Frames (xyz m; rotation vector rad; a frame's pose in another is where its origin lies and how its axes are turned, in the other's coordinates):
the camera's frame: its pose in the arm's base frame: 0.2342 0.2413 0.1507 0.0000 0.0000 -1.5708
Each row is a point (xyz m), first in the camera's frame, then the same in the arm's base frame.
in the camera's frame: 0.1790 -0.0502 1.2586
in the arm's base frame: 0.1840 0.0623 1.4093
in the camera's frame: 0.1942 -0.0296 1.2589
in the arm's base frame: 0.2046 0.0471 1.4096
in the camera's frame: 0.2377 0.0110 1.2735
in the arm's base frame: 0.2452 0.0036 1.4242
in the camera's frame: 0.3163 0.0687 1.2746
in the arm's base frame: 0.3029 -0.0750 1.4253
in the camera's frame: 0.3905 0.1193 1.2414
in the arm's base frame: 0.3535 -0.1492 1.3921
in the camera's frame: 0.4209 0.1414 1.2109
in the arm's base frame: 0.3756 -0.1796 1.3616
